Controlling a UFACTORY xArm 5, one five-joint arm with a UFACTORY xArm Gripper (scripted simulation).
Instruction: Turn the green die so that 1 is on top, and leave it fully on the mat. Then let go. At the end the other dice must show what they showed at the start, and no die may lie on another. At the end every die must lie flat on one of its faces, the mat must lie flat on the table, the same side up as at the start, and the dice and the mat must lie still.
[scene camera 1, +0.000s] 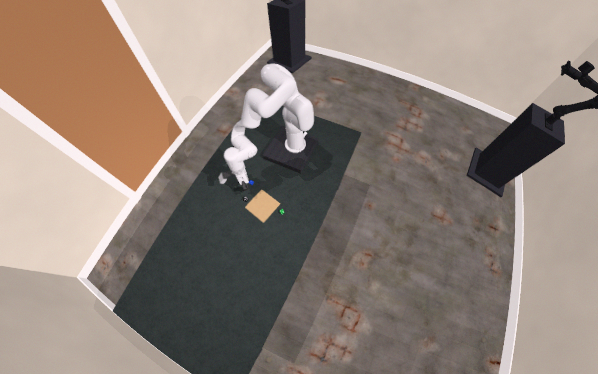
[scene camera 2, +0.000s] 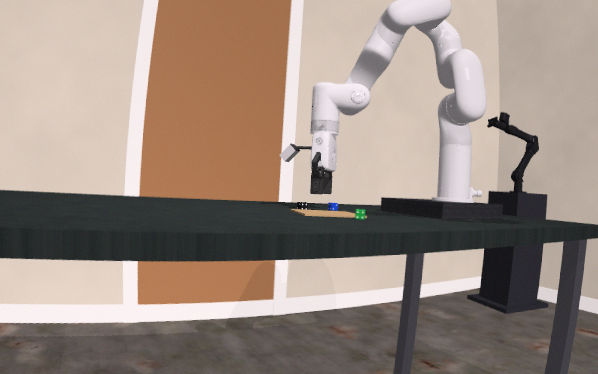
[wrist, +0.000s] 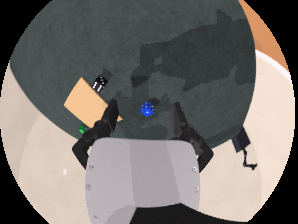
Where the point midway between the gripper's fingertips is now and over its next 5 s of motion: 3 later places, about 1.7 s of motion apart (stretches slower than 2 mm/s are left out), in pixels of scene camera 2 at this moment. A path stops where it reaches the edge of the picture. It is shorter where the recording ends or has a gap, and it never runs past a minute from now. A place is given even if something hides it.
My gripper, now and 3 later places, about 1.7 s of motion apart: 321, 194; 291, 193; 344, 198; 364, 151
